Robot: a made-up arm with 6 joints. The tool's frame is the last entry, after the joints.
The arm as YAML. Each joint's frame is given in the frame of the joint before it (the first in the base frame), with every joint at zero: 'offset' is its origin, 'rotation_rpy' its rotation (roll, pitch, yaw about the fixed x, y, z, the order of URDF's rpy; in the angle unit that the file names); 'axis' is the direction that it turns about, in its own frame. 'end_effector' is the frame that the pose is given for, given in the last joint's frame.
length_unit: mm
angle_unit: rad
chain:
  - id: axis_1
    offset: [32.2, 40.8, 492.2]
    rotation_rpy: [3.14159, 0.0, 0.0]
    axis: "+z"
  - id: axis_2
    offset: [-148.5, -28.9, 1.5]
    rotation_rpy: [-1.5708, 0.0, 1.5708]
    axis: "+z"
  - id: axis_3
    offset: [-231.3, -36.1, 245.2]
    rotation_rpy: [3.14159, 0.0, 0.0]
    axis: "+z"
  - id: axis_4
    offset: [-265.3, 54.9, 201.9]
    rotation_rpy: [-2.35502, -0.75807, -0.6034]
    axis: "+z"
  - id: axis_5
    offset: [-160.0, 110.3, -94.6]
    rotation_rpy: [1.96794, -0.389, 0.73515]
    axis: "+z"
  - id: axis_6
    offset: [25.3, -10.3, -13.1]
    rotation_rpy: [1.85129, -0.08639, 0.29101]
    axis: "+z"
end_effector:
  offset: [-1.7, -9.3, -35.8]
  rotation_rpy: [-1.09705, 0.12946, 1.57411]
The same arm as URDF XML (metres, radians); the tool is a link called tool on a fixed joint. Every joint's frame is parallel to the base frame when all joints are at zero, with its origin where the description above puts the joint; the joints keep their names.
<robot name="arm">
<joint name="axis_1" type="continuous"><parent link="base"/><child link="link1"/><origin xyz="0.0322 0.0408 0.4922"/><axis xyz="0 0 -1"/></joint>
<joint name="axis_2" type="continuous"><parent link="link1"/><child link="link2"/><origin xyz="-0.1485 0.0289 -0.0015"/><axis xyz="-1 0 0"/></joint>
<joint name="axis_3" type="continuous"><parent link="link2"/><child link="link3"/><origin xyz="-0.2452 0.2313 -0.0361"/><axis xyz="1 0 0"/></joint>
<joint name="axis_4" type="continuous"><parent link="link3"/><child link="link4"/><origin xyz="0.2019 0.2653 -0.0549"/><axis xyz="-0.512909 -0.801515 -0.307406"/></joint>
<joint name="axis_5" type="continuous"><parent link="link4"/><child link="link5"/><origin xyz="-0.1182 0.1715 0.0578"/><axis xyz="0.984641 -0.148006 -0.092604"/></joint>
<joint name="axis_6" type="continuous"><parent link="link5"/><child link="link6"/><origin xyz="-0.0122 -0.0091 0.0262"/><axis xyz="-0.129102 0.452409 0.882417"/></joint>
<joint name="tool_joint" type="fixed"><parent link="link6"/><child link="tool"/><origin xyz="-0.0046 -0.0152 -0.0334" rpy="-1.5708 0 0"/></joint>
<link name="base"/>
<link name="link1"/>
<link name="link2"/>
<link name="link3"/>
<link name="link4"/>
<link name="link5"/>
<link name="link6"/>
<link name="tool"/>
</robot>

